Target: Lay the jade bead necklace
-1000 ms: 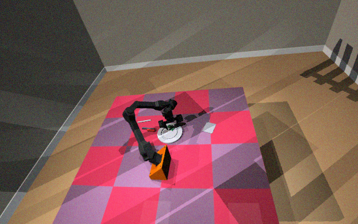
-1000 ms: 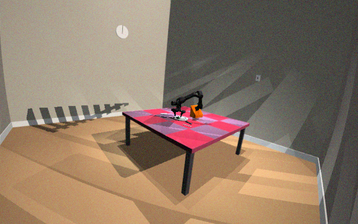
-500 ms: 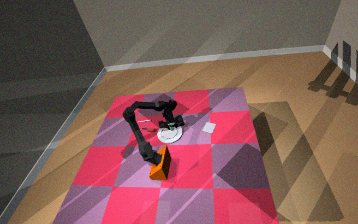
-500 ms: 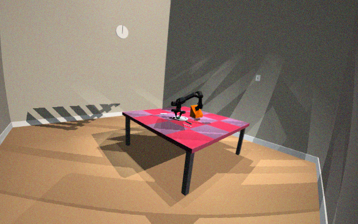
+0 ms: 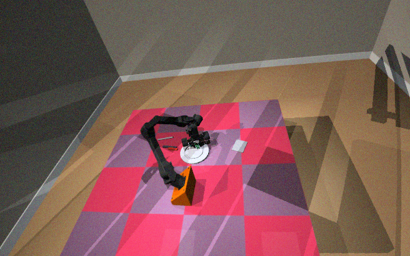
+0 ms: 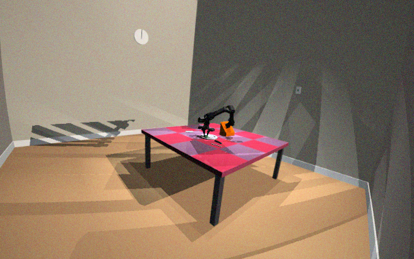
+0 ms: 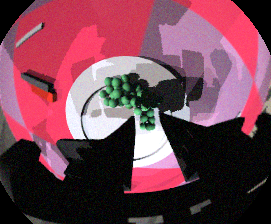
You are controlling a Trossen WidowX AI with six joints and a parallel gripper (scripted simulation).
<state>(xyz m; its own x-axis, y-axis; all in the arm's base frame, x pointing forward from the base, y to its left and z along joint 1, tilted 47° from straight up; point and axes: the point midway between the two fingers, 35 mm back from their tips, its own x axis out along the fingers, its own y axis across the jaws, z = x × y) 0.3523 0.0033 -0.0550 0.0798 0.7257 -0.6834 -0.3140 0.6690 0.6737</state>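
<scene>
My gripper tip is 30 mm past the round white bead board, 20 mm to the right of it and 10 mm above it. From my gripper tip the other things lie so: red-handled tool (200 mm to the left, 10 mm below, 10 mm ahead); then flat grey pad (290 mm to the right, 10 mm below); then thin white rod (270 mm to the left, 120 mm ahead, 10 mm below).
</scene>
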